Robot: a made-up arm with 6 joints.
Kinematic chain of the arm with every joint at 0, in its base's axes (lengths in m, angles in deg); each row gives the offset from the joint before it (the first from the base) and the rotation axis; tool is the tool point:
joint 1: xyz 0 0 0.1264 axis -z
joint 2: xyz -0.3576 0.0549 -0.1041 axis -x
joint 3: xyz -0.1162 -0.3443 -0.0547 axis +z
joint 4: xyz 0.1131 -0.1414 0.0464 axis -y
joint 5: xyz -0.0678 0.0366 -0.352 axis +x
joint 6: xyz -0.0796 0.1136 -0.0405 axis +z
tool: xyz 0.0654 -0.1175 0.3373
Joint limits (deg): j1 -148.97..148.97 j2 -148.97..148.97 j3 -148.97..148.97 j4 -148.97..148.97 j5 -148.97..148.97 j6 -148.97..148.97
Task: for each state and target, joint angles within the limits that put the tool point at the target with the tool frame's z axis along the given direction. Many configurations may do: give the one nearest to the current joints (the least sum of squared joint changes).
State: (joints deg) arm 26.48 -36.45 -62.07 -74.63 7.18 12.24
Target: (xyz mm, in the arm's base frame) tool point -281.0 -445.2 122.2 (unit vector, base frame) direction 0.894 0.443 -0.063
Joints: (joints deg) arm -22.64 1.45 -18.60 -93.80 -22.36 -5.92
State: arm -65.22 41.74 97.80 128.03 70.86 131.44
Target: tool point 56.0 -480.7 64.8 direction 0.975 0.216 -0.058
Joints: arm -79.61 37.55 88.91 131.47 23.66 126.18
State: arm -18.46 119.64 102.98 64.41 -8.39 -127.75
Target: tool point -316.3 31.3 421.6 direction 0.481 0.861 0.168
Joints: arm -8.44 137.50 99.47 62.60 28.70 -106.82
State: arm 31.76 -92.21 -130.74 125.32 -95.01 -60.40
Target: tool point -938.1 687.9 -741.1 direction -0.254 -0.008 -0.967
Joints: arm 26.38 -110.99 -148.97 125.82 -141.58 -106.55
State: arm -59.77 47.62 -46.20 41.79 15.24 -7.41
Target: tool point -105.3 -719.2 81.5 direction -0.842 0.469 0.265
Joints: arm -46.23 23.44 -76.83 52.00 3.81 -15.80
